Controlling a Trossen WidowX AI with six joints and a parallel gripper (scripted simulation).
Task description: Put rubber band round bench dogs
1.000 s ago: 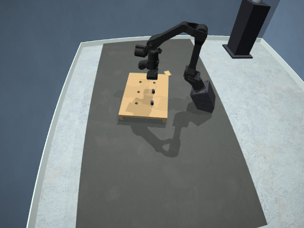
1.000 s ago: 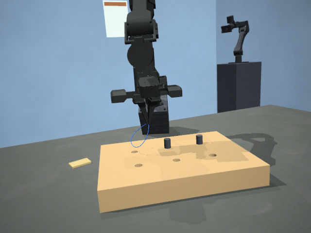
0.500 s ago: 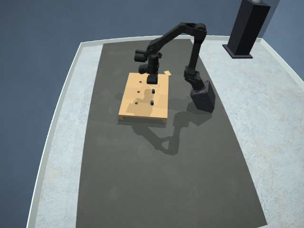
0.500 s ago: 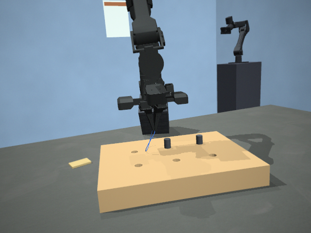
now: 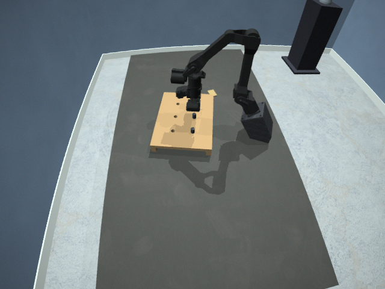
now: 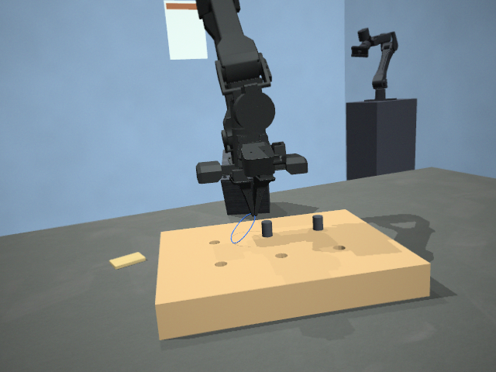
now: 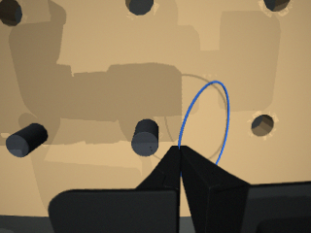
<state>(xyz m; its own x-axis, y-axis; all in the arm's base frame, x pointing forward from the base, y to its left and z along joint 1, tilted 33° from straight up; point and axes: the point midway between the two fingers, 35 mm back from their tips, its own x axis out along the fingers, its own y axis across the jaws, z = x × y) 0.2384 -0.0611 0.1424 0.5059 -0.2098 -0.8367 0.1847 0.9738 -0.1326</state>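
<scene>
The tan wooden board is 90 mm below my hand, 50 mm ahead of it and 10 mm to the left of it. The rest, counted from my hand: small tan block 210 mm to the right, 140 mm behind, 120 mm below.
</scene>
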